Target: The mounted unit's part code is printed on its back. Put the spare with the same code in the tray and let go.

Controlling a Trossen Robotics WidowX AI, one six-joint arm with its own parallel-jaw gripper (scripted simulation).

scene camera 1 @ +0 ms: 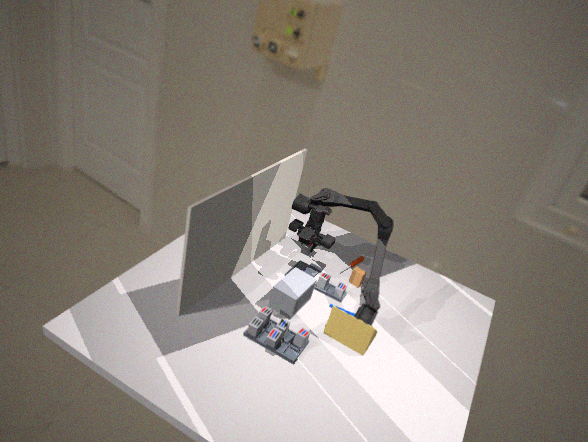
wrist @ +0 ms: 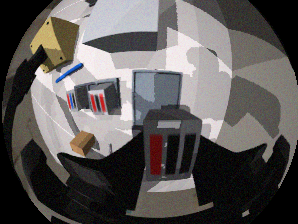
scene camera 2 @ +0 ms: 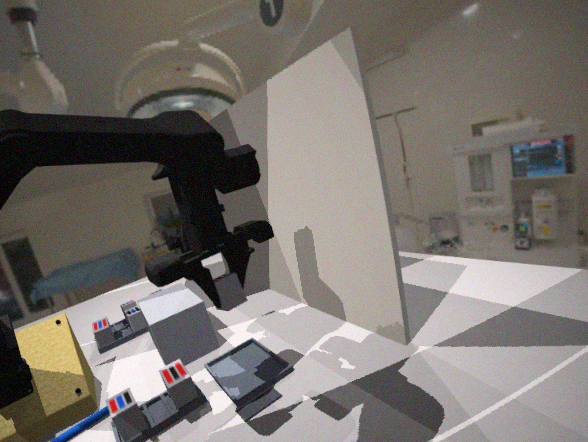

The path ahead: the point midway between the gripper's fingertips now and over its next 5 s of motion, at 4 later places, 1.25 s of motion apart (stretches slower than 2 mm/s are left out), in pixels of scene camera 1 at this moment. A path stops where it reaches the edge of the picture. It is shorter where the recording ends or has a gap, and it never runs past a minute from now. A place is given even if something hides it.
My gripper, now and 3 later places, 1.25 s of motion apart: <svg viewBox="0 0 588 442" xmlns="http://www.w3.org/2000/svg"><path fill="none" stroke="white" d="M306 250L304 255L303 262L303 268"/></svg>
